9 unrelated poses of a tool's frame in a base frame.
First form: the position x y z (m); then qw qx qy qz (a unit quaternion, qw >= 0).
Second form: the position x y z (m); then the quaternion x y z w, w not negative. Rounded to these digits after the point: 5 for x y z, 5 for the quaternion.
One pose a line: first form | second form
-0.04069, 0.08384, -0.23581, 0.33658, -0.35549, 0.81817, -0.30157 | -0.04069, 0.08384, -0.23581, -0.35549, 0.81817, -0.30157, 0.33658
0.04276, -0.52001, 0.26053, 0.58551, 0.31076, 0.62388, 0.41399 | 0.04276, -0.52001, 0.26053, 0.31076, 0.62388, 0.41399, 0.58551
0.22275, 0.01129, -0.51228, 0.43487, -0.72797, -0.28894, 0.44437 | 0.22275, 0.01129, -0.51228, -0.72797, -0.28894, 0.44437, 0.43487
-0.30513, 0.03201, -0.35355, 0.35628, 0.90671, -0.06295, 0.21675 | -0.30513, 0.03201, -0.35355, 0.90671, -0.06295, 0.21675, 0.35628
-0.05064, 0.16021, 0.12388, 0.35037, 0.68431, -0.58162, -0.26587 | -0.05064, 0.16021, 0.12388, 0.68431, -0.58162, -0.26587, 0.35037
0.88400, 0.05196, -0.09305, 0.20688, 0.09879, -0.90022, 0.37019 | 0.88400, 0.05196, -0.09305, 0.09879, -0.90022, 0.37019, 0.20688
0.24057, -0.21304, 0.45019, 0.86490, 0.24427, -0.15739, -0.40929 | 0.24057, -0.21304, 0.45019, 0.24427, -0.15739, -0.40929, 0.86490
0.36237, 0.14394, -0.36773, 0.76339, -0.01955, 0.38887, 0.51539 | 0.36237, 0.14394, -0.36773, -0.01955, 0.38887, 0.51539, 0.76339
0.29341, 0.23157, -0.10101, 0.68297, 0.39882, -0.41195, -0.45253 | 0.29341, 0.23157, -0.10101, 0.39882, -0.41195, -0.45253, 0.68297
